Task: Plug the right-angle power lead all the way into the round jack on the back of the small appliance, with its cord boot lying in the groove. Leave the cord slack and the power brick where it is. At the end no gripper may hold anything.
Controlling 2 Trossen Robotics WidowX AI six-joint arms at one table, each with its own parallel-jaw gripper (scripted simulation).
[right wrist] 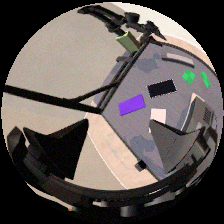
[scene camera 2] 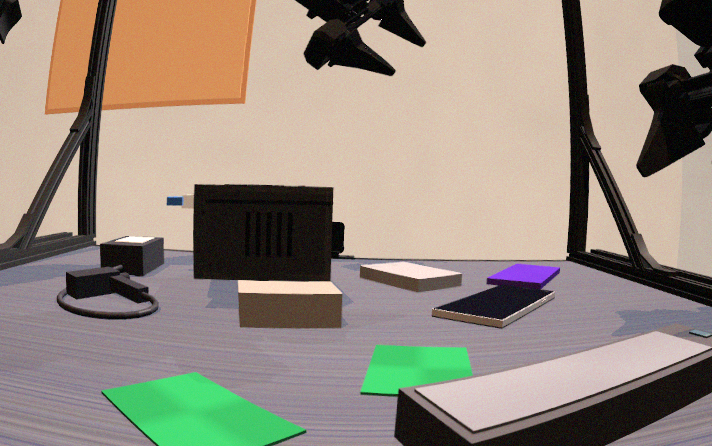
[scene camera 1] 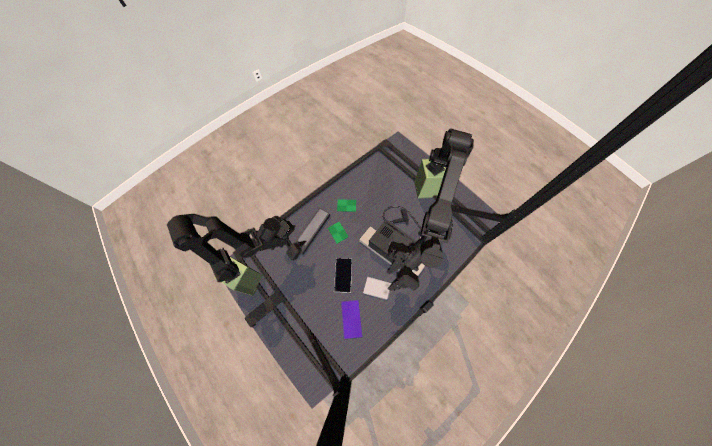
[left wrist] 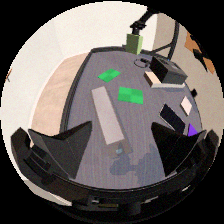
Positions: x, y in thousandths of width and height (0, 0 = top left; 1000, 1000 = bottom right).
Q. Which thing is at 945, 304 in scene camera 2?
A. My left gripper.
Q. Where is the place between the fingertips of my right gripper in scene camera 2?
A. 577, 131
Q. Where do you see a block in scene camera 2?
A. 370, 683
